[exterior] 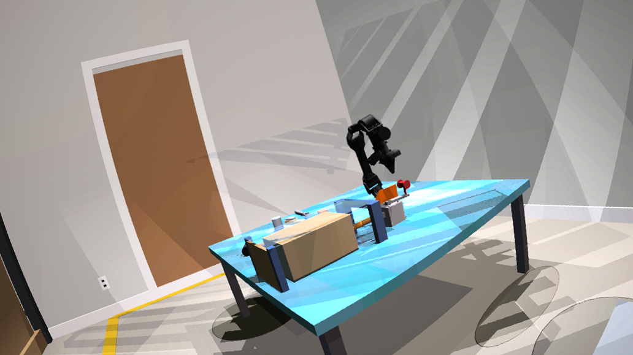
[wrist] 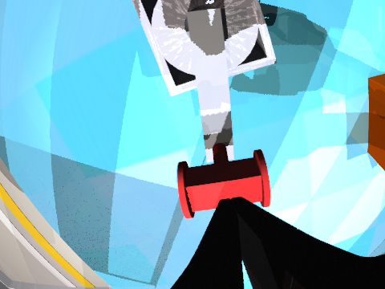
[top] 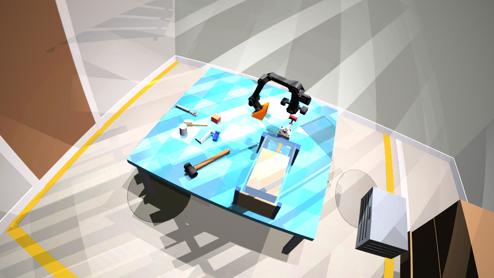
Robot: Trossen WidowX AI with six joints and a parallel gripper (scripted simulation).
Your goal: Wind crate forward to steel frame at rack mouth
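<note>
My gripper tip is now 4 cm past the red knob, 1 cm to the right of it and 8 cm above it. From my gripper tip the other things lie so: clear-panelled cubby (46 cm ahead, 3 cm to the right, 10 cm below); then grey winch (4 cm ahead, 2 cm to the right, 18 cm below); then winch handle (11 cm below).
</note>
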